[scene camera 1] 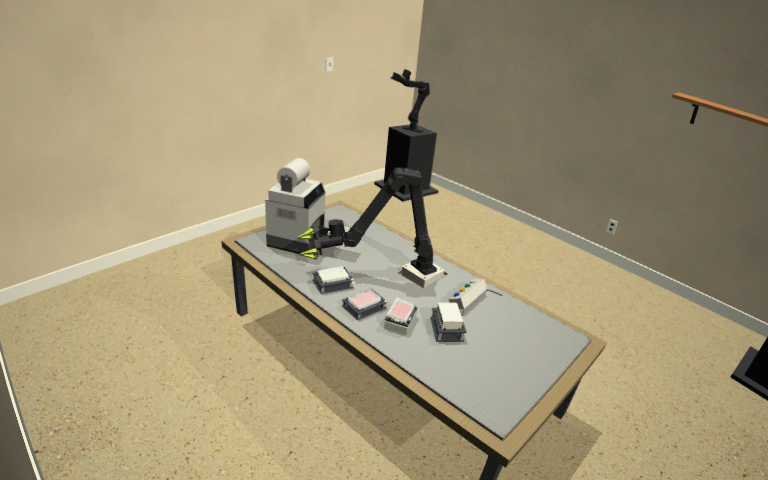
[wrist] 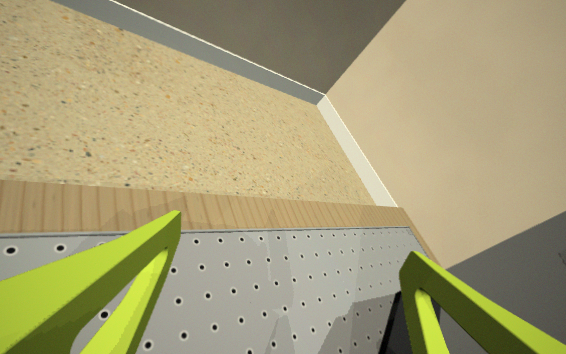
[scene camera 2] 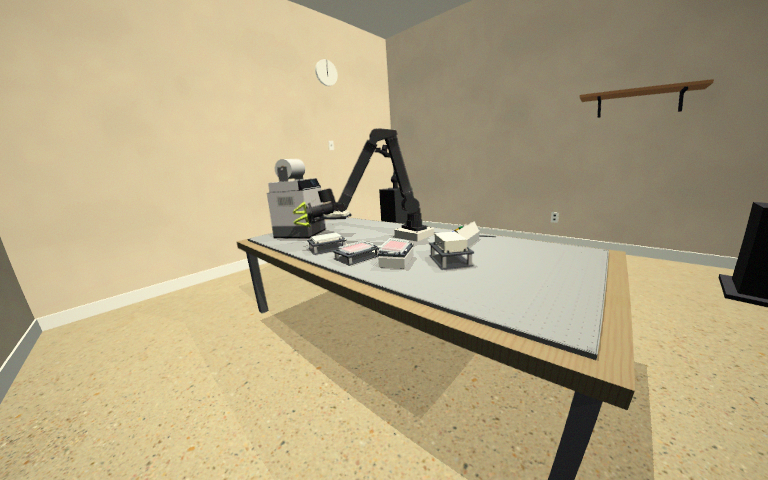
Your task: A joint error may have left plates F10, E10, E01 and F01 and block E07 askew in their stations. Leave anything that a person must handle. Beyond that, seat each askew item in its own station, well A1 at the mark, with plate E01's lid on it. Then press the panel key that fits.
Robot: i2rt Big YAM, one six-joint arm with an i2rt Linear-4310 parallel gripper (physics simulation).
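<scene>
My gripper is open and empty, in front of the grey machine, above the table. A white plate lies on a low dark station. A pink-welled plate lies on the dark station beside it. Another pink-welled plate lies on a pale-based station. A cream block rests on a station with posts. A pale item behind the wrist is partly hidden. The key panel has coloured keys. Labels and A1 marks are unreadable; small tilts cannot be told.
The grey machine with a white roll stands at the table's far left end, very close to the fingers. The arm's base stands behind the row of stations. The wooden table edge crosses the wrist view.
</scene>
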